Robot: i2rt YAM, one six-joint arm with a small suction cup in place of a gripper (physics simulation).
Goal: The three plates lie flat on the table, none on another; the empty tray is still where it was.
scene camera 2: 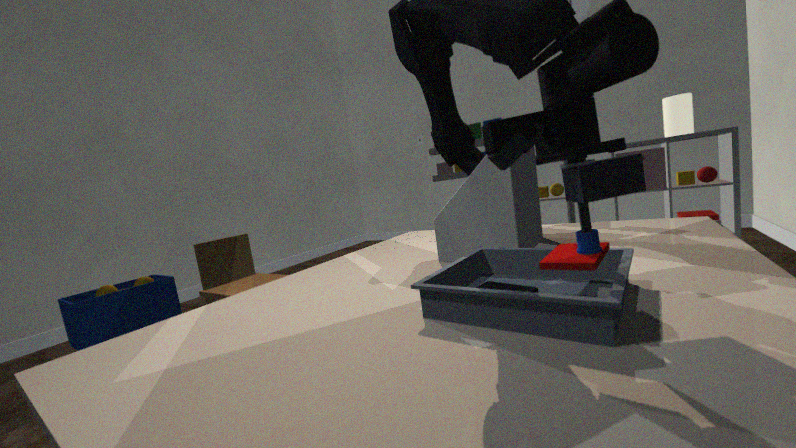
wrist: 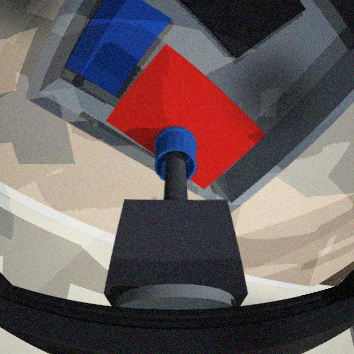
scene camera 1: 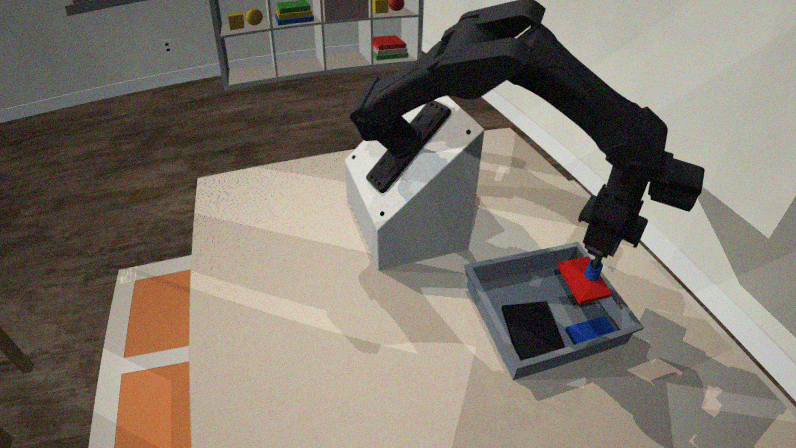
Scene:
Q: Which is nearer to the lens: the blue plate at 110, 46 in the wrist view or the red plate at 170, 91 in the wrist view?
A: The red plate.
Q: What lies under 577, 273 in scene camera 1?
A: A red plate.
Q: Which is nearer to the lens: the black plate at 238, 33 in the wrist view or the red plate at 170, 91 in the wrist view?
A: The red plate.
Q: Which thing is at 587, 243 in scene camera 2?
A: My suction cup.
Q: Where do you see my suction cup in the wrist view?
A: At 171, 138

